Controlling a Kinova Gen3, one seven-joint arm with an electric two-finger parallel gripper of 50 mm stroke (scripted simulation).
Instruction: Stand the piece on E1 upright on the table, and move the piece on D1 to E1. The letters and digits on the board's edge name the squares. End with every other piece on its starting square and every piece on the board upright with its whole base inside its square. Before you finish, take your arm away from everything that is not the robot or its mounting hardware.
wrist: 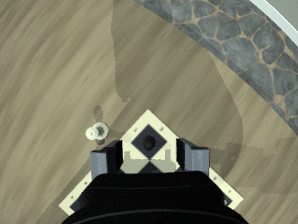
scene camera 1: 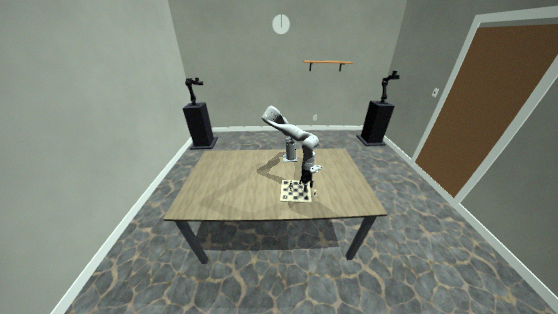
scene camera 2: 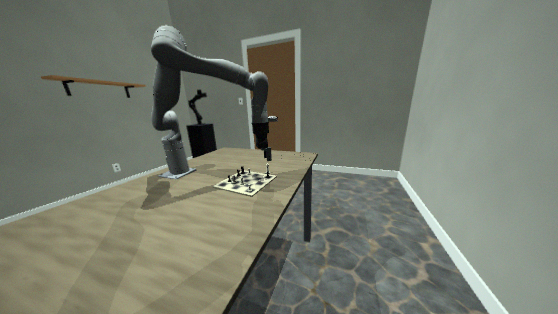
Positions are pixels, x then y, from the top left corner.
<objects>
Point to a chessboard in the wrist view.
161,158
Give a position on a chessboard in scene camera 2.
258,181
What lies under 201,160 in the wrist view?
The gripper.
</objects>
